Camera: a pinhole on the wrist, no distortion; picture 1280 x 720 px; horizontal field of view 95.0 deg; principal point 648.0 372.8 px. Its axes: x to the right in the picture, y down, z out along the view. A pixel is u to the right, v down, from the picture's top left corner.
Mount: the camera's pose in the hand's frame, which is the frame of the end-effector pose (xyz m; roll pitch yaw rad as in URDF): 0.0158 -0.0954 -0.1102 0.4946 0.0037 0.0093
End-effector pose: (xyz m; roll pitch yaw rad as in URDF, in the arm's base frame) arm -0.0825 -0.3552 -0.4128 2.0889 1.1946 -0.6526
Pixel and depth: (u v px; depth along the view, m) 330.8 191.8 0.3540
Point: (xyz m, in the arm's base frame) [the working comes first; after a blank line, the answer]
In the camera's frame: -0.1915 -0.1093 0.3540

-0.3903 -0.0590 -0.3953
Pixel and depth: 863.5 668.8 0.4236
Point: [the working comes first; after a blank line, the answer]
In the camera's frame: 0.1557 0.2138 0.4236

-0.3932 -0.4487 -0.6742
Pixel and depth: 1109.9 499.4 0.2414
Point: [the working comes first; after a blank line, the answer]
In the camera's frame: 0.1901 0.0521 0.2414

-0.1902 -0.3098 -0.6805
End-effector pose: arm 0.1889 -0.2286 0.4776 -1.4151 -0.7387 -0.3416
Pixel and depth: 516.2 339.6 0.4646
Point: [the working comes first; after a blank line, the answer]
In the camera's frame: -0.1044 -0.0263 0.4646

-0.0343 0.0953 0.7017
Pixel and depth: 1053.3 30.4 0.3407
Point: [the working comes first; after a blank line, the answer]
In the camera's frame: 0.2355 -0.1989 0.3407

0.0968 -0.1677 0.9743
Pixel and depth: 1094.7 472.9 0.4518
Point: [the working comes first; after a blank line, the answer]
In the camera's frame: 0.3441 0.0771 0.4518

0.3547 0.0116 0.9333
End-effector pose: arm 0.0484 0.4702 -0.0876 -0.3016 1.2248 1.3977
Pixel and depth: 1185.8 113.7 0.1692
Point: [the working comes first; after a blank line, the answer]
In the camera's frame: 0.1552 -0.0748 0.1692

0.2955 0.5570 -0.2251
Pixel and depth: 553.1 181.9 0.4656
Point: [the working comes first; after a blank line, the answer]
In the camera's frame: -0.0753 -0.1516 0.4656

0.4592 0.7151 0.0833
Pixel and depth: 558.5 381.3 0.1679
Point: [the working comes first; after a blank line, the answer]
In the camera's frame: -0.0256 0.0024 0.1679

0.2138 0.5229 -0.0495
